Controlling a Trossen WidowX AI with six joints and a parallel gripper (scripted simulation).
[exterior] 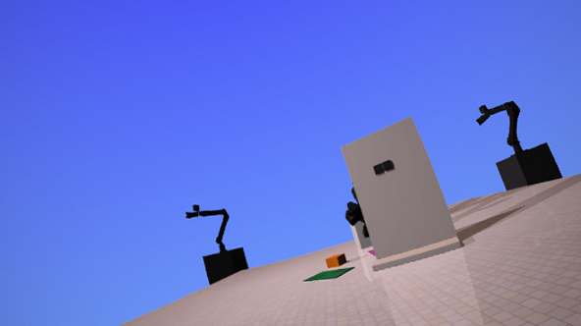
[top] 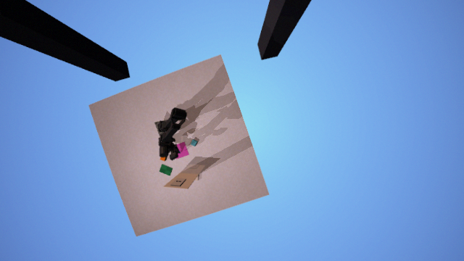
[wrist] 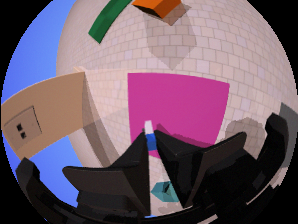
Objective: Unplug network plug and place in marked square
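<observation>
The magenta patch lies 10 mm behind my gripper tip and 30 mm below it. The rest, counted from my gripper tip: orange block (20 mm ahead, 160 mm to the right, 20 mm below); then network plug (right at my gripper tip); then teal block (50 mm behind, 140 mm to the left, 20 mm below).
</observation>
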